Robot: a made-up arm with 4 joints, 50 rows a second.
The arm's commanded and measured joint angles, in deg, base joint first. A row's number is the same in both.
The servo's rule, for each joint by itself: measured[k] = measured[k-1] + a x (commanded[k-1-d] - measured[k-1]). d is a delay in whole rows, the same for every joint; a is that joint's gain. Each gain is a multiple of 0.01, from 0.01 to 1. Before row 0 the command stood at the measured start. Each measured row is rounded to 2 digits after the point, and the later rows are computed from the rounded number. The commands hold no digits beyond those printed.
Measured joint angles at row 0:
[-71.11 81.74 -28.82 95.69]
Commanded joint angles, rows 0 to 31:
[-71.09 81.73 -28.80 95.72]
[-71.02 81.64 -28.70 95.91]
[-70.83 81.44 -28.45 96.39]
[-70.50 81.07 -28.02 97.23]
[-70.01 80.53 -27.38 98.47]
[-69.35 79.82 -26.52 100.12]
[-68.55 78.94 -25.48 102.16]
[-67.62 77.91 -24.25 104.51]
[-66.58 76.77 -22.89 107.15]
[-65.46 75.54 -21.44 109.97]
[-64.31 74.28 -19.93 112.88]
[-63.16 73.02 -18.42 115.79]
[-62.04 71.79 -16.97 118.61]
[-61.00 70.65 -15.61 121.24]
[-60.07 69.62 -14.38 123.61]
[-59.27 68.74 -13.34 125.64]
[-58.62 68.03 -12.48 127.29]
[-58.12 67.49 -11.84 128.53]
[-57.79 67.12 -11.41 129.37]
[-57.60 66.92 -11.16 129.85]
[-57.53 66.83 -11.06 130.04]
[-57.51 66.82 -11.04 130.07]
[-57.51 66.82 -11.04 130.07]
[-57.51 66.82 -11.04 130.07]
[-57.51 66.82 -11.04 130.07]
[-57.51 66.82 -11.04 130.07]
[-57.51 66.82 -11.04 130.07]
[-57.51 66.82 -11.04 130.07]
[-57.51 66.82 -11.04 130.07]
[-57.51 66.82 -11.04 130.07]
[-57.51 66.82 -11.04 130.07]
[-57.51 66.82 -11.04 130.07]
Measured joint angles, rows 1 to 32:
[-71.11 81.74 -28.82 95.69]
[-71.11 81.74 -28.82 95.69]
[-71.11 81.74 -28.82 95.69]
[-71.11 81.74 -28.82 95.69]
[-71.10 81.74 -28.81 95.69]
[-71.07 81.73 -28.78 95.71]
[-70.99 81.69 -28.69 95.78]
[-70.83 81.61 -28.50 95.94]
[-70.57 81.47 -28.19 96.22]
[-70.18 81.26 -27.72 96.65]
[-69.66 80.96 -27.09 97.26]
[-69.01 80.56 -26.29 98.06]
[-68.23 80.07 -25.34 99.06]
[-67.34 79.48 -24.25 100.26]
[-66.37 78.80 -23.04 101.65]
[-65.34 78.05 -21.75 103.21]
[-64.28 77.24 -20.41 104.90]
[-63.23 76.38 -19.07 106.70]
[-62.22 75.50 -17.76 108.56]
[-61.28 74.62 -16.52 110.44]
[-60.43 73.76 -15.39 112.29]
[-59.69 72.94 -14.40 114.08]
[-59.08 72.18 -13.56 115.76]
[-58.61 71.50 -12.89 117.31]
[-58.26 70.89 -12.38 118.71]
[-58.02 70.36 -12.00 119.96]
[-57.86 69.90 -11.73 121.07]
[-57.75 69.50 -11.54 122.06]
[-57.67 69.15 -11.40 122.94]
[-57.62 68.85 -11.30 123.72]
[-57.58 68.59 -11.23 124.42]
[-57.56 68.36 -11.18 125.04]
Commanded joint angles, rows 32 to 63:
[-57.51 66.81 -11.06 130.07]
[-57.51 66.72 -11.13 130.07]
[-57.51 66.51 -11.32 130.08]
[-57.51 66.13 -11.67 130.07]
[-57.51 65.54 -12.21 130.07]
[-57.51 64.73 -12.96 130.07]
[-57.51 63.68 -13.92 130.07]
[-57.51 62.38 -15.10 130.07]
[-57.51 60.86 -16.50 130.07]
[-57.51 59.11 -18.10 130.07]
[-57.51 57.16 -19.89 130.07]
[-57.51 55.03 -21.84 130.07]
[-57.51 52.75 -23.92 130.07]
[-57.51 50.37 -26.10 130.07]
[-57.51 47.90 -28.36 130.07]
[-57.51 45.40 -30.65 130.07]
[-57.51 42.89 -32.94 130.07]
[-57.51 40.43 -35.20 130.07]
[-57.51 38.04 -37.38 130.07]
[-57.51 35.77 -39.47 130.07]
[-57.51 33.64 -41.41 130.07]
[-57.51 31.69 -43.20 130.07]
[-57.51 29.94 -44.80 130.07]
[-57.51 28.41 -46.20 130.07]
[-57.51 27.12 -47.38 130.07]
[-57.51 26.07 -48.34 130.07]
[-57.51 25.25 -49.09 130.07]
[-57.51 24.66 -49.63 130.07]
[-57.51 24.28 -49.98 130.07]
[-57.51 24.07 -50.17 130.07]
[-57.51 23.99 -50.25 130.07]
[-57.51 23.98 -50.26 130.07]
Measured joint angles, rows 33 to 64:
[-57.54 68.16 -11.14 125.59]
[-57.53 67.99 -11.11 126.08]
[-57.52 67.84 -11.09 126.52]
[-57.52 67.71 -11.08 126.91]
[-57.52 67.59 -11.07 127.26]
[-57.52 67.48 -11.09 127.57]
[-57.52 67.35 -11.15 127.85]
[-57.52 67.19 -11.30 128.09]
[-57.52 66.98 -11.55 128.31]
[-57.52 66.69 -11.94 128.50]
[-57.52 66.30 -12.49 128.67]
[-57.52 65.79 -13.22 128.82]
[-57.52 65.15 -14.14 128.96]
[-57.52 64.36 -15.25 129.08]
[-57.52 63.42 -16.55 129.19]
[-57.52 62.33 -18.03 129.29]
[-57.52 61.08 -19.68 129.38]
[-57.52 59.69 -21.48 129.46]
[-57.52 58.16 -23.41 129.53]
[-57.52 56.50 -25.44 129.59]
[-57.52 54.73 -27.54 129.64]
[-57.52 52.87 -29.68 129.69]
[-57.52 50.94 -31.84 129.73]
[-57.52 48.97 -33.98 129.77]
[-57.52 46.98 -36.06 129.80]
[-57.52 44.99 -38.06 129.83]
[-57.52 43.03 -39.95 129.86]
[-57.52 41.13 -41.70 129.88]
[-57.52 39.31 -43.29 129.90]
[-57.52 37.59 -44.70 129.92]
[-57.52 35.99 -45.93 129.94]
[-57.52 34.52 -46.97 129.95]

